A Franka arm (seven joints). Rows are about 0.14 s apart.
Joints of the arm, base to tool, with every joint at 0 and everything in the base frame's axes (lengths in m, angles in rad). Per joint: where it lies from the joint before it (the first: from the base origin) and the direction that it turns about. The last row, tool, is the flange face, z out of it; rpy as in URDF.
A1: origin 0.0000 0.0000 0.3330 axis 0 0 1
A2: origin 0.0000 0.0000 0.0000 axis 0 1 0
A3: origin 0.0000 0.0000 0.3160 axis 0 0 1
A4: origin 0.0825 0.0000 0.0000 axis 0 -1 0
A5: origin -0.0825 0.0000 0.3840 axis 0 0 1
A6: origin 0.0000 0.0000 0.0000 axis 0 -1 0
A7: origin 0.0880 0.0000 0.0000 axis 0 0 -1
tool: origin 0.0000 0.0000 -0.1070 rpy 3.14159 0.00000 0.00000
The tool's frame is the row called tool.
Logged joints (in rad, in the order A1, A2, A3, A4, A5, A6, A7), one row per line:
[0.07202, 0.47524, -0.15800, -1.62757, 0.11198, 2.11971, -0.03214]
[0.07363, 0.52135, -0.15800, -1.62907, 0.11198, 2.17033, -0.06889]
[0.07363, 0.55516, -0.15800, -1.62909, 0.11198, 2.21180, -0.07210]
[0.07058, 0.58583, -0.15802, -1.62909, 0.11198, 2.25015, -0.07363]
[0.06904, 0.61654, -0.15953, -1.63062, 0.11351, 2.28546, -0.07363]
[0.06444, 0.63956, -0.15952, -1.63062, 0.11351, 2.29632, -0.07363]
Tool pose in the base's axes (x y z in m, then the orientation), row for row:
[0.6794, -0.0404, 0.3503, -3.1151, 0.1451, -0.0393]
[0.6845, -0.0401, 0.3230, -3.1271, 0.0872, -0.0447]
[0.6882, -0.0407, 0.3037, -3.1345, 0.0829, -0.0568]
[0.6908, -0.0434, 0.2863, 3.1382, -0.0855, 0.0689]
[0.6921, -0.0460, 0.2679, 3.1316, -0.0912, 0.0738]
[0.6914, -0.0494, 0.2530, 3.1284, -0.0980, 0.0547]
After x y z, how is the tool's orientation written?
As a rotation vector, in radians.
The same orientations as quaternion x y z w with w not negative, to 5 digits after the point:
[-0.99877, 0.04652, -0.01260, 0.01143]
[-0.99949, 0.02787, -0.01429, 0.00648]
[-0.99948, 0.02643, -0.01811, 0.00274]
[0.99939, -0.02723, 0.02194, 0.00074]
[0.99929, -0.02910, 0.02355, 0.00390]
[0.99934, -0.03131, 0.01747, 0.00559]

